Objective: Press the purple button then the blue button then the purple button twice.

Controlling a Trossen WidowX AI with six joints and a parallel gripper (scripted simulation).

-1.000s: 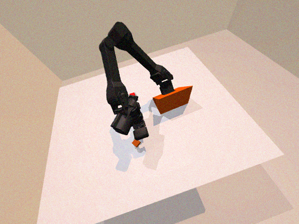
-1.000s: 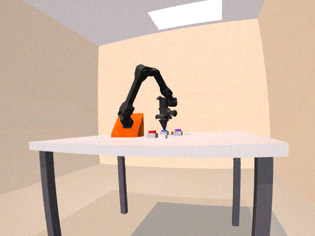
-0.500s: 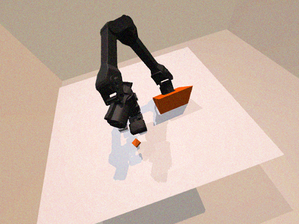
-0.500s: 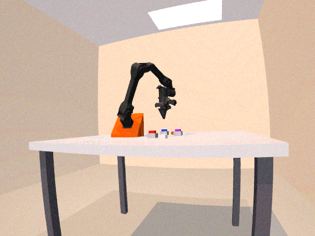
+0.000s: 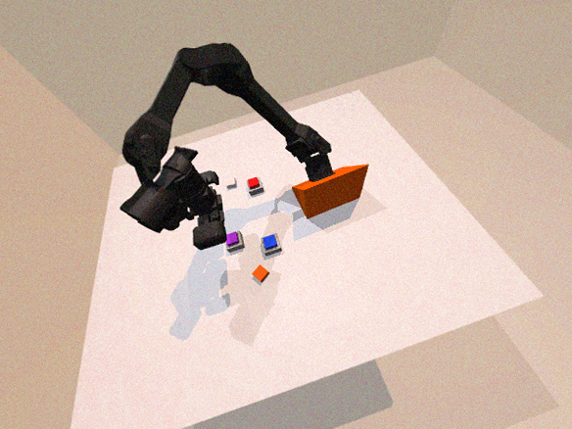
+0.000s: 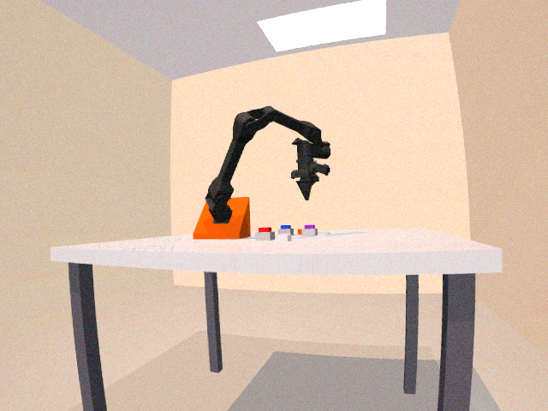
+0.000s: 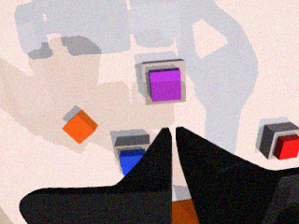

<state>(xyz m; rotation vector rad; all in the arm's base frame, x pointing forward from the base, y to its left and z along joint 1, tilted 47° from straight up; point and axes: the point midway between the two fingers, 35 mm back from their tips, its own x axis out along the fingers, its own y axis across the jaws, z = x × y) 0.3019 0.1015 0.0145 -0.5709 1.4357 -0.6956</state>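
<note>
My gripper tip is 9 cm above the purple button, 1 cm to the left of it and 1 cm short of it. From my gripper tip the other things lie so: red button 17 cm to the right, 11 cm behind, 9 cm below; then blue button 9 cm below, 9 cm behind, 5 cm to the left; then small orange block 12 cm to the left, 12 cm below, 4 cm behind.
</note>
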